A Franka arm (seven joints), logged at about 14 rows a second.
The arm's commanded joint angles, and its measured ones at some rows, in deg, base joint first. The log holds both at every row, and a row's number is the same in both.
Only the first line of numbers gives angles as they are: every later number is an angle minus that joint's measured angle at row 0.
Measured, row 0: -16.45 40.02 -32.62 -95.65 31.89 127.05 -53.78
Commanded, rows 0 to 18: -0.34 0.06 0.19 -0.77 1.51 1.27 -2.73; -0.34 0.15 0.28 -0.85 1.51 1.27 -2.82; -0.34 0.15 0.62 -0.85 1.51 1.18 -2.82; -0.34 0.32 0.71 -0.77 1.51 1.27 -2.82; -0.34 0.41 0.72 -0.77 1.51 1.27 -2.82; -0.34 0.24 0.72 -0.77 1.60 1.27 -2.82; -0.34 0.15 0.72 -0.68 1.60 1.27 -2.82; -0.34 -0.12 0.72 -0.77 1.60 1.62 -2.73; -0.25 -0.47 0.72 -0.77 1.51 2.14 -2.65; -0.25 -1.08 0.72 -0.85 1.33 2.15 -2.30; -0.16 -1.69 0.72 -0.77 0.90 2.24 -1.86; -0.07 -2.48 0.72 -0.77 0.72 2.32 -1.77; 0.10 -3.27 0.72 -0.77 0.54 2.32 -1.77; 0.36 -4.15 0.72 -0.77 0.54 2.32 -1.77; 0.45 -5.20 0.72 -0.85 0.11 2.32 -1.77; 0.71 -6.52 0.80 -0.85 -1.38 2.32 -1.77; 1.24 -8.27 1.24 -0.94 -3.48 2.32 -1.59; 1.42 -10.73 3.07 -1.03 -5.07 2.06 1.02; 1.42 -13.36 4.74 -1.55 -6.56 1.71 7.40
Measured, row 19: 0.92 -7.31 1.95 0.42 -3.24 2.01 0.68
